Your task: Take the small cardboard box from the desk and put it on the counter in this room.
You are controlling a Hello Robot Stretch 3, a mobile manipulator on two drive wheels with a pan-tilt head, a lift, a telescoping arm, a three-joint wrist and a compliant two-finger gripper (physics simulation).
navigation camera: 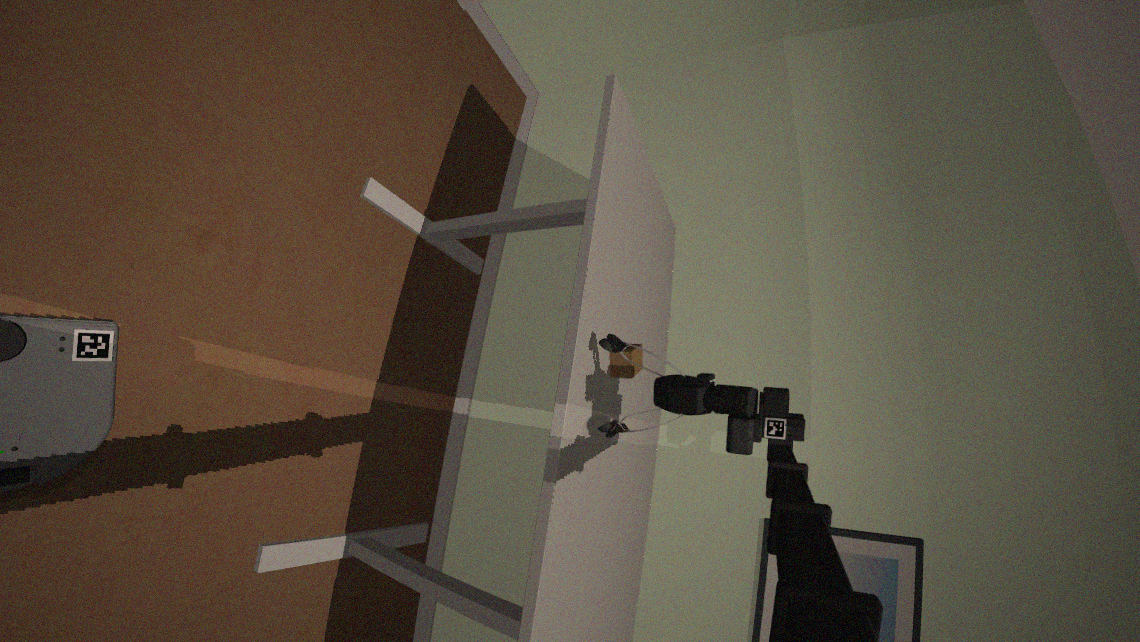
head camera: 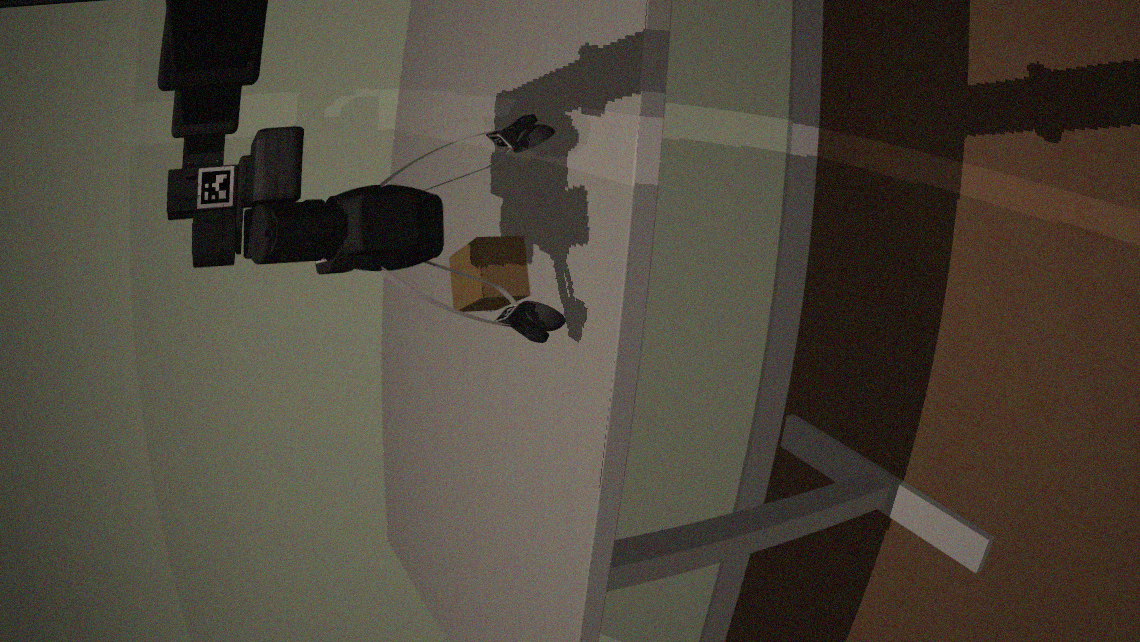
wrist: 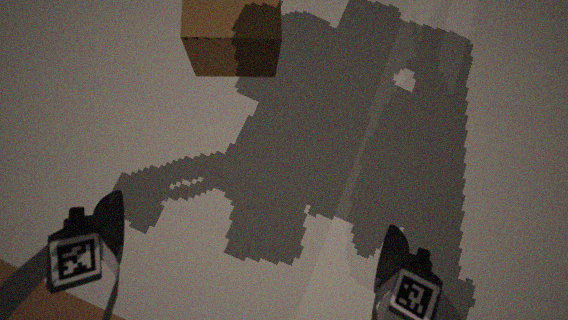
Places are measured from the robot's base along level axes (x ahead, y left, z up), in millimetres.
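Pixels of known places: gripper, fingertip midpoint: (navigation camera: 600, 384) (head camera: 553, 224).
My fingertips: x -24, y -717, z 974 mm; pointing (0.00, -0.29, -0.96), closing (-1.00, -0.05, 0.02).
Ahead of a thing's pixels: the offset from my fingertips to its top centre. "*": to the spot under its first point. Level surfaces: height alone.
The small cardboard box @(dx +45, dy -154, dz +26 mm) (head camera: 498, 279) (navigation camera: 625, 362) (wrist: 230, 40) stands on the pale desk @(dz -24 mm) (head camera: 494, 446) (navigation camera: 630, 191) (wrist: 60, 90). My gripper (head camera: 534, 227) (navigation camera: 614, 385) (wrist: 255, 233) is wide open and empty above the desk. In the head camera view one fingertip overlaps the box's lower corner, and the other is well above it in the picture. In the wrist view the box is at the top edge, cut off, beyond the fingertips and left of the midline between them. The counter does not show in these views.
The robot's shadow falls across the desk and part of the box. Desk legs @(* dx +496, dy -414, dz -548 mm) (head camera: 741, 526) (navigation camera: 510, 220) reach down to the brown floor @(dz -974 mm) (head camera: 1053, 358) (navigation camera: 263, 159). A green wall (head camera: 263, 446) (navigation camera: 741, 199) stands behind the desk, with a framed picture (navigation camera: 877, 590) on it.
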